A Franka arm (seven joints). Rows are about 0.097 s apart.
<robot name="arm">
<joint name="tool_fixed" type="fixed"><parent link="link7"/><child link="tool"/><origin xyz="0 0 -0.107" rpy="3.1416 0 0"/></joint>
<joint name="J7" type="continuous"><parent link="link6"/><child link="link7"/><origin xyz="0.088 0 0" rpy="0 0 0"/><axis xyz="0 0 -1"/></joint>
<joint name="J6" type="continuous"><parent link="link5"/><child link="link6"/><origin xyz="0 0 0" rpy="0 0 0"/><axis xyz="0 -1 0"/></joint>
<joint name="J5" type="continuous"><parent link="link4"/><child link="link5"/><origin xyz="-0.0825 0 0.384" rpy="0 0 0"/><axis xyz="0 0 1"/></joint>
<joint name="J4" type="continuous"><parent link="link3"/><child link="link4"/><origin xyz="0.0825 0 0" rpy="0 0 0"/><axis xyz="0 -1 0"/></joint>
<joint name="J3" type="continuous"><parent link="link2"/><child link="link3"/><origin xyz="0 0 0.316" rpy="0 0 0"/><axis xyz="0 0 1"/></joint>
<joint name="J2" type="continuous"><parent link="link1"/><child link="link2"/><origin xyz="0 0 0" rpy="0 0 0"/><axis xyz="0 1 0"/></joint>
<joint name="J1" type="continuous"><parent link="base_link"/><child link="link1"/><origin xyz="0 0 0.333" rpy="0 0 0"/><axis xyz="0 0 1"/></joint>
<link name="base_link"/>
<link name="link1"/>
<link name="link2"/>
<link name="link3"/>
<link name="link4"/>
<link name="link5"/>
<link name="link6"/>
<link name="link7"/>
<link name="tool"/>
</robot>
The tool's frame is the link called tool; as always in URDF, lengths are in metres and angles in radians. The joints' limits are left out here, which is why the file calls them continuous.
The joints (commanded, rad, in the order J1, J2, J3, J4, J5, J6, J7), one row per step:
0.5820, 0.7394, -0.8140, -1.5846, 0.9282, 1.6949, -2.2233
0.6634, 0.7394, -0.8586, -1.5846, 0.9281, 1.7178, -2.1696
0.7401, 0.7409, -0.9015, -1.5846, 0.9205, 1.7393, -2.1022
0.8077, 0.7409, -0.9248, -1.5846, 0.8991, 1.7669, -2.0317
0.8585, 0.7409, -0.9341, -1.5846, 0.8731, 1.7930, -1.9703
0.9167, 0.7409, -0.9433, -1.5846, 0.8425, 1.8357, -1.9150
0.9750, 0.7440, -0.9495, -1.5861, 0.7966, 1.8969, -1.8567
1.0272, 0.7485, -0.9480, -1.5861, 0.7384, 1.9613, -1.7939
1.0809, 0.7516, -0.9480, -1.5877, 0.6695, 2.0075, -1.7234
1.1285, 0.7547, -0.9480, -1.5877, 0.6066, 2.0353, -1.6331
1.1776, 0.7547, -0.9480, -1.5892, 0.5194, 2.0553, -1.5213
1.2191, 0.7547, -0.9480, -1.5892, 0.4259, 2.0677, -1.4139
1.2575, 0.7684, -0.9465, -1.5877, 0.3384, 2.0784, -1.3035
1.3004, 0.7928, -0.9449, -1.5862, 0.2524, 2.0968, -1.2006
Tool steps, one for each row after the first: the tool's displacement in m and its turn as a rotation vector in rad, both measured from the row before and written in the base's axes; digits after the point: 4 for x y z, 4 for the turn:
0.0024, 0.0292, 0.0121, -0.0450, -0.0144, -0.0061
0.0006, 0.0270, 0.0114, -0.0497, -0.0088, -0.0191
-0.0012, 0.0297, 0.0075, -0.0509, -0.0069, -0.0133
-0.0022, 0.0255, 0.0037, -0.0444, -0.0054, -0.0094
-0.0025, 0.0295, 0.0050, -0.0500, -0.0263, 0.0022
-0.0027, 0.0292, 0.0036, -0.0650, -0.0426, 0.0046
-0.0036, 0.0293, 0.0020, -0.0683, -0.0477, 0.0076
-0.0073, 0.0295, 0.0016, -0.0692, -0.0371, 0.0084
-0.0088, 0.0269, 0.0010, -0.0573, -0.0281, -0.0164
-0.0111, 0.0261, 0.0017, -0.0717, -0.0318, -0.0254
-0.0102, 0.0213, 0.0020, -0.0733, -0.0369, -0.0236
-0.0103, 0.0208, -0.0046, -0.0750, -0.0417, -0.0273
-0.0120, 0.0240, -0.0090, -0.0768, -0.0538, -0.0091

